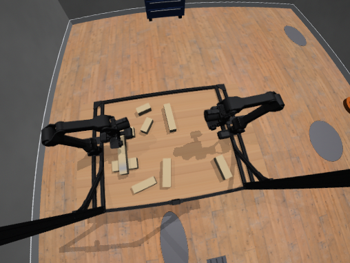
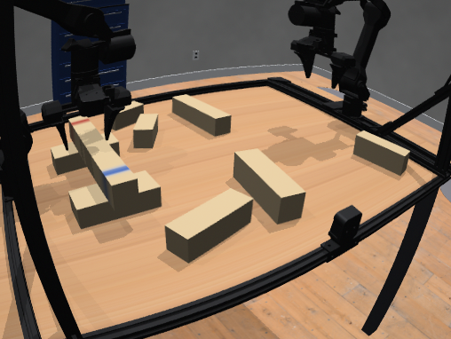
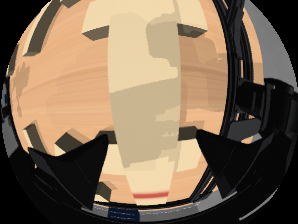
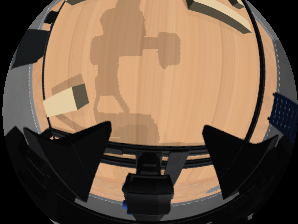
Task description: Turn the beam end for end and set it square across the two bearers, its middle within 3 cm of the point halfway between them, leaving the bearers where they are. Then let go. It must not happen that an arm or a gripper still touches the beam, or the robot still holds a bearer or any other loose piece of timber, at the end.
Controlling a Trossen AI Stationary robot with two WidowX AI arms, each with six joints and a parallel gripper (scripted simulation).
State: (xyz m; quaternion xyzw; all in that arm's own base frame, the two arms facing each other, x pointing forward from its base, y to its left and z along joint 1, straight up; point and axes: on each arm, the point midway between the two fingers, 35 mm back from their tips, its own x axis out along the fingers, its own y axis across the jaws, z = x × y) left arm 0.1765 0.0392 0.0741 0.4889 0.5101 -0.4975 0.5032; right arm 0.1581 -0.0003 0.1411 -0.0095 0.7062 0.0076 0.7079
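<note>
Right now the beam is 5 cm behind my left hand, 3 cm below it and 1 cm to the right of it.
</note>
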